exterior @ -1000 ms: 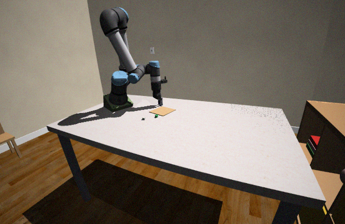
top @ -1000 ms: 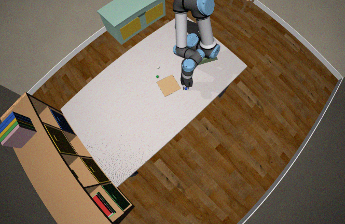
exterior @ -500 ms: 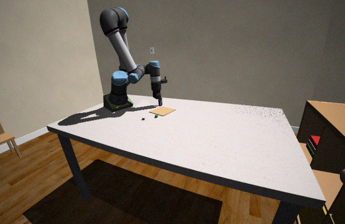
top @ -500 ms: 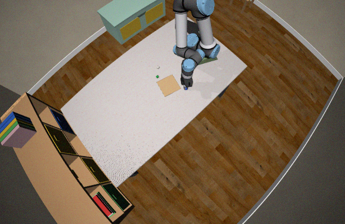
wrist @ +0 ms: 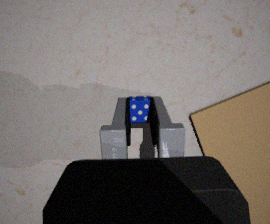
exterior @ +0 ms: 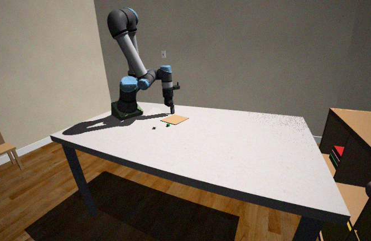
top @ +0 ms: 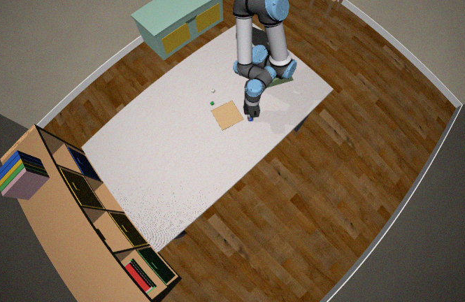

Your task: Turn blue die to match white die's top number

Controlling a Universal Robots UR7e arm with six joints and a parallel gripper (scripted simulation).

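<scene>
Now: the tan mat 70 mm ahead of my hand, 120 mm to the right of it and 20 mm below it. The rest, counted from my hand: green die: 80 mm ahead, 230 mm to the right, 10 mm below; blue die: 10 mm below; white die: 20 mm ahead, 290 mm to the right, 10 mm below.
</scene>
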